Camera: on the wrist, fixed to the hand. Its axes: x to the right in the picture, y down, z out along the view.
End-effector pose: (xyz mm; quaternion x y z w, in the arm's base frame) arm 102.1 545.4 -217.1 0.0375 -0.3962 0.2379 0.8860
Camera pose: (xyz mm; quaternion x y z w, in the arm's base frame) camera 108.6 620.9 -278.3 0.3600 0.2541 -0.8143 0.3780
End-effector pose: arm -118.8 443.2 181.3 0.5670 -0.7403 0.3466 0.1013
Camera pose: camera -196.0 501.0 195.5 0.6586 0.5473 0.0993 0.5068
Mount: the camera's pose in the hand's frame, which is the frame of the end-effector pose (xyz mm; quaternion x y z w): -10.8 71.3 -65.5 0.0426 0.2587 -0.9635 0.0540
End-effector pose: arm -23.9 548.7 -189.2 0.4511 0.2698 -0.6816 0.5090
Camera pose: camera 66.0 583.8 -202.4 0.0376 -0.5519 0.4220 0.7183
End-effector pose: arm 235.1 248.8 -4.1 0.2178 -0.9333 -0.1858 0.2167
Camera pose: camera 252.4 297.1 78.7 0.9683 0.2076 -0.1227 0.0649
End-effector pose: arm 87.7 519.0 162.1 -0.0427 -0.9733 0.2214 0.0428
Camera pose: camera 109.7 609.9 189.3 0.8800 -0.0732 0.0011 0.4692
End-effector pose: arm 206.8 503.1 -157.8 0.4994 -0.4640 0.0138 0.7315
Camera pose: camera 209.7 592.3 -118.7 0.5016 0.6460 -0.5551 0.1516
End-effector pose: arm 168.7 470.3 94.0 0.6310 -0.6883 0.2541 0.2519
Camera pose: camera 100.2 527.3 133.2 0.6423 0.6468 -0.0364 0.4096
